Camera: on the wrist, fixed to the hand. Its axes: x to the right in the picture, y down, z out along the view.
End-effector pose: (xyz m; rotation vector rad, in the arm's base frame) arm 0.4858 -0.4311 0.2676 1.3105 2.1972 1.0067
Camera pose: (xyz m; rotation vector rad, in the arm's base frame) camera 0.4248 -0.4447 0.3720 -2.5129 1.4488 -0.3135
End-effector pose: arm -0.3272 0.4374 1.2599 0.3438 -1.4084 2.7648
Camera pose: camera -0.3733 0.5047 1.1695 0.3958 0.3218 0.0246
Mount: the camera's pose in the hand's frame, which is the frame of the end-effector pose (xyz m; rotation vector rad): 0.0210 0.0375 -0.1139 -0.1290 -0.8202 2.9678
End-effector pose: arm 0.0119 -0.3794 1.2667 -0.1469 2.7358 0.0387
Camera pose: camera -0.0557 -0.3496 1.3635 2.5463 0.0713 0.6731
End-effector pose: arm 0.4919 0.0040 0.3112 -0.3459 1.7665 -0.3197
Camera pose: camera 0.3741 0.0333 0.3023 1.7358 0.0273 1.6986
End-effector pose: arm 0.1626 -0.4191 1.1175 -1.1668 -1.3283 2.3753
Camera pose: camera 0.2368 -0.3574 1.0433 0.4820 -0.6349 -0.4062
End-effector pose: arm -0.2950 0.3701 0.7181 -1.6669 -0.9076 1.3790
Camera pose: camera -0.1776 0.3582 0.6883 0.5376 -1.1306 -1.2548
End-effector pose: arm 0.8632 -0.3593 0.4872 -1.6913 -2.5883 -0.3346
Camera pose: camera 0.8784 -0.3483 0.6075 2.4457 -1.4411 -0.3520
